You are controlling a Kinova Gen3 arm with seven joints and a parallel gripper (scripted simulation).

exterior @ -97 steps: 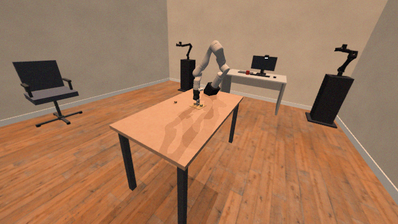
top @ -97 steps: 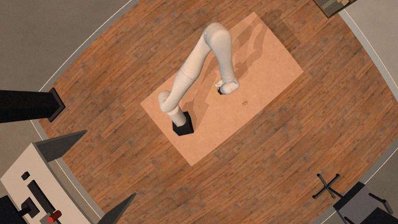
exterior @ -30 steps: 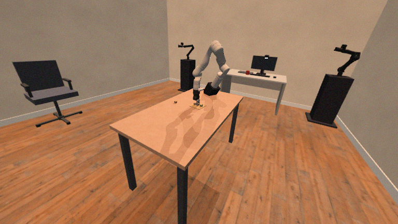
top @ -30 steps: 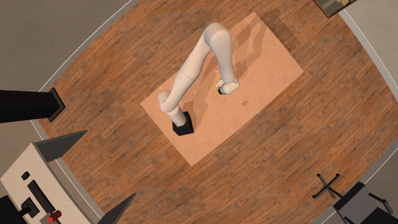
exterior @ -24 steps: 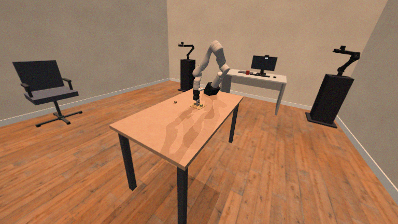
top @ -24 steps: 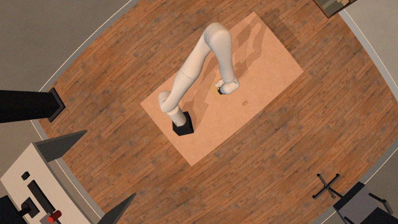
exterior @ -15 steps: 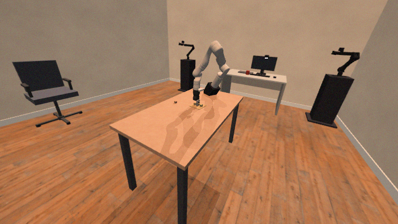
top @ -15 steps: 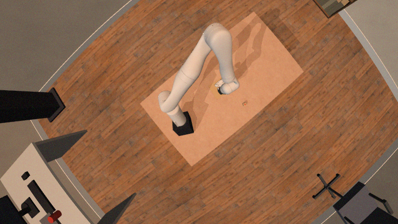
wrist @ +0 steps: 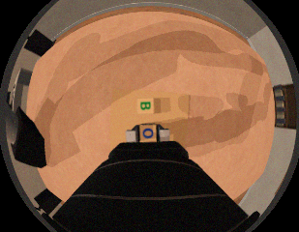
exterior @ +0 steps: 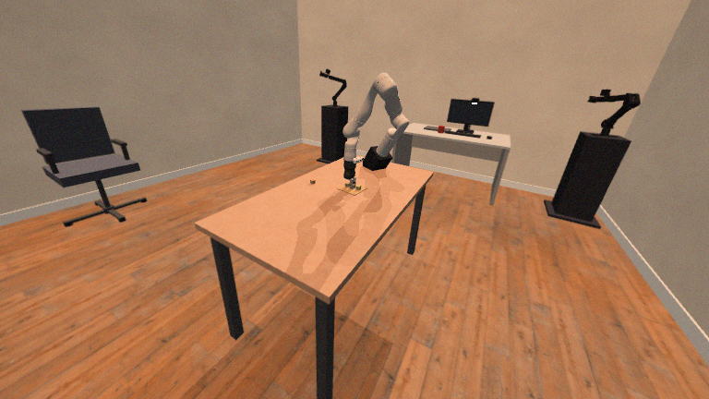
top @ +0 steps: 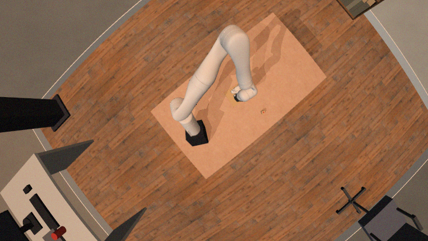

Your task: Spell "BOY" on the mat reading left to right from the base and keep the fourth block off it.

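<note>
Right now my hand is 20 mm above the mat.
</note>
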